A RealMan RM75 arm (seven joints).
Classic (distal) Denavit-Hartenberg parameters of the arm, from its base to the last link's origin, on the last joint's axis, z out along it. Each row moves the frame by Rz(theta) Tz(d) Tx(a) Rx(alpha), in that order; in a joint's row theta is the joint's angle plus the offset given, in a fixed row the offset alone. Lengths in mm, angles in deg.
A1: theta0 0  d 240.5  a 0  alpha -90
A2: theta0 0  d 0  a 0  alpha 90
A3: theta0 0  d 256  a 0  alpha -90
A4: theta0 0  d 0  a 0  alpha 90
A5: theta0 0  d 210  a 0  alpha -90
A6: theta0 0  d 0  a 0  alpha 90
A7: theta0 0  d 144  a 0  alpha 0
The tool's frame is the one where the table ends.
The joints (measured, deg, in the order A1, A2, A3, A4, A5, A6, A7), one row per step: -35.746 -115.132 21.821 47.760 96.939 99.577 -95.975; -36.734 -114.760 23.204 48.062 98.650 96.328 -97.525; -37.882 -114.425 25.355 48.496 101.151 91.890 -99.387; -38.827 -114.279 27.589 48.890 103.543 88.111 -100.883; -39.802 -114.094 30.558 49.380 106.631 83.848 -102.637; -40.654 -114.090 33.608 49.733 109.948 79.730 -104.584; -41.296 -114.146 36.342 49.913 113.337 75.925 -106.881; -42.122 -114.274 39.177 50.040 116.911 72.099 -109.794; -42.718 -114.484 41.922 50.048 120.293 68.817 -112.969; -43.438 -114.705 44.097 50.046 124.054 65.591 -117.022; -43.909 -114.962 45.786 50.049 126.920 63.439 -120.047; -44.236 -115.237 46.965 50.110 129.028 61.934 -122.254; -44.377 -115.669 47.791 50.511 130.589 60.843 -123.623
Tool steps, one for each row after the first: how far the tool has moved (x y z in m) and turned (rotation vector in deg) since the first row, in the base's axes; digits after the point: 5 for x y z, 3 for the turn. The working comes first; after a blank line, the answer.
Tool pose at each row, in the base's axes (x y z in m, rotation vector in deg; the steps are taken from these numbers as rounded here): -0.20781 0.36860 0.13190 -134.221 -30.831 -73.453; -0.20535 0.37945 0.13013 -134.436 -33.369 -70.093; -0.20294 0.39294 0.12603 -134.631 -36.419 -65.051; -0.20069 0.40371 0.12049 -135.025 -38.572 -60.219; -0.19879 0.41498 0.11325 -135.616 -40.518 -53.910; -0.19799 0.42464 0.10444 -136.007 -42.365 -47.518; -0.19937 0.43238 0.09616 -135.823 -44.428 -41.522; -0.19954 0.44020 0.08779 -135.300 -46.377 -35.711; -0.20061 0.44576 0.07923 -134.636 -48.398 -30.533; -0.20204 0.45157 0.07299 -132.986 -50.918 -25.951; -0.20299 0.45491 0.06774 -131.835 -52.482 -22.614; -0.20333 0.45707 0.06384 -130.928 -53.435 -20.360; -0.20270 0.45824 0.06074 -130.289 -53.596 -18.854

0.00246 0.01085 -0.00177 -0.728 1.872 2.348; 0.00487 0.02434 -0.00587 -1.509 4.795 5.494; 0.00712 0.03511 -0.01141 -2.188 7.780 7.959; 0.00902 0.04638 -0.01865 -2.891 11.868 10.627; 0.00982 0.05604 -0.02746 -3.600 16.012 13.294; 0.00844 0.06378 -0.03574 -4.218 19.763 16.191; 0.00827 0.07160 -0.04411 -4.714 23.378 19.106; 0.00720 0.07716 -0.05267 -5.327 26.519 21.907; 0.00577 0.08297 -0.05891 -5.610 29.023 25.333; 0.00482 0.08631 -0.06416 -5.789 30.921 27.652; 0.00448 0.08847 -0.06806 -5.790 32.222 29.241; 0.00511 0.08964 -0.07116 -5.493 33.215 30.094
